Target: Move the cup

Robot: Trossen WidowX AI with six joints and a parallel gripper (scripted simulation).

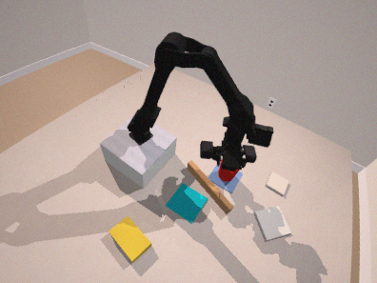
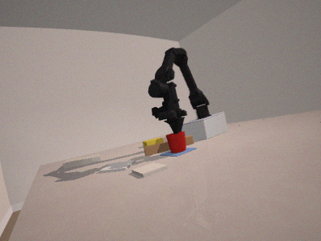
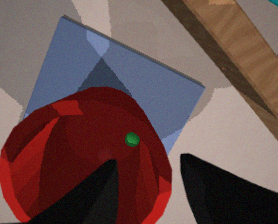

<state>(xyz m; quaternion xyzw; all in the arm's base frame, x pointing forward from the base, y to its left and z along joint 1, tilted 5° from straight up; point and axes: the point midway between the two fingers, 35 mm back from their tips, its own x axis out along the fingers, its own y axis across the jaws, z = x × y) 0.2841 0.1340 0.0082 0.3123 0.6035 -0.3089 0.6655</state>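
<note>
Right now the red cup is 20 mm to the left of my gripper tip, 20 mm below it and 20 mm ahead of it. The rest, counted from my gripper tip: brown wooden bar: 80 mm to the right, 50 mm below; then cyan pad: 170 mm to the right, 70 mm below, 20 mm behind.
</note>
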